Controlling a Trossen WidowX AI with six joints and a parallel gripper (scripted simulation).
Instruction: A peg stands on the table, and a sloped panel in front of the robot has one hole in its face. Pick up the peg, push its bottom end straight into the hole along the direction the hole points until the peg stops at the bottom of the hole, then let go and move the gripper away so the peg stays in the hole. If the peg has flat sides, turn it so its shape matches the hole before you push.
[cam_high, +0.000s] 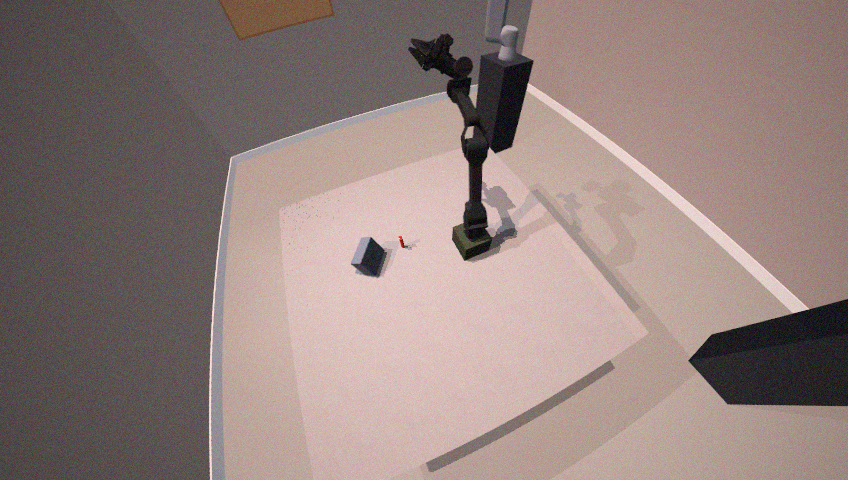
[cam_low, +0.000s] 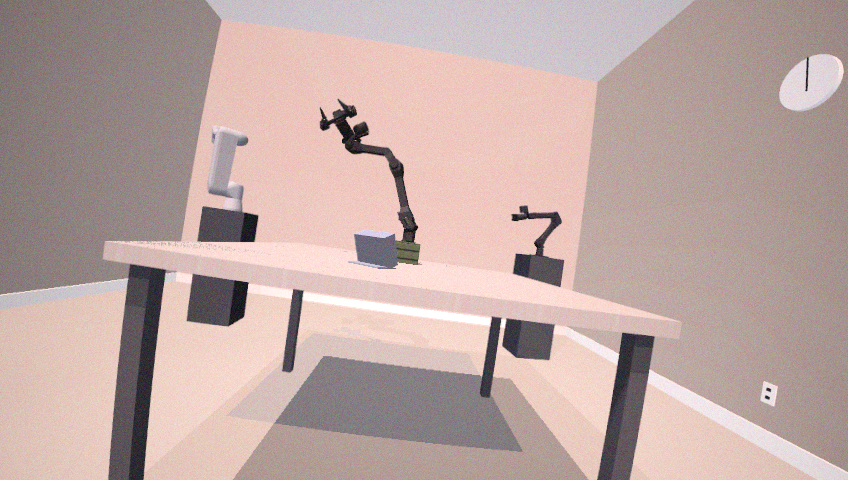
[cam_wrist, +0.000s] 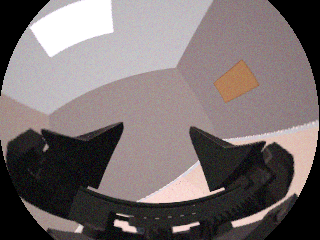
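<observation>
Right now the red peg is 62 cm below my gripper tip, 31 cm to the left of it and 26 cm ahead of it. Also, from my gripper tip: sloped panel (62 cm below, 42 cm ahead, 31 cm to the left).
</observation>
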